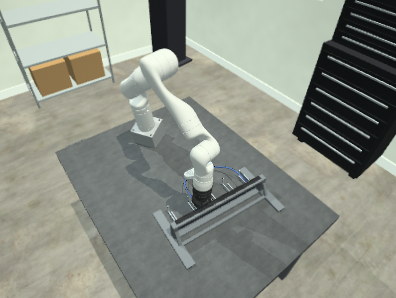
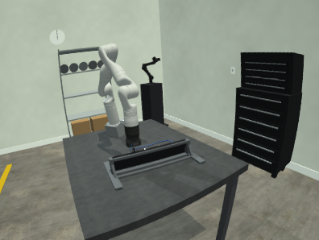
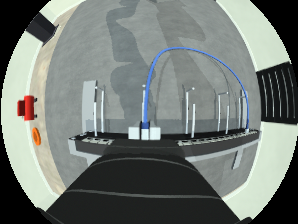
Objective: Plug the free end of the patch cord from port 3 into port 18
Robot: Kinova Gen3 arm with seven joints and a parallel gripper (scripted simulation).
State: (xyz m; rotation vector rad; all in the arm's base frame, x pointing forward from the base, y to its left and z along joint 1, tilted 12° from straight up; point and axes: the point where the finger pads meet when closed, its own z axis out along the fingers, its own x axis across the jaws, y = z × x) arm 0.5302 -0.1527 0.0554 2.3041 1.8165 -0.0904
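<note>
Right now my hand is 10 mm short of the plug and 10 mm above it.
</note>
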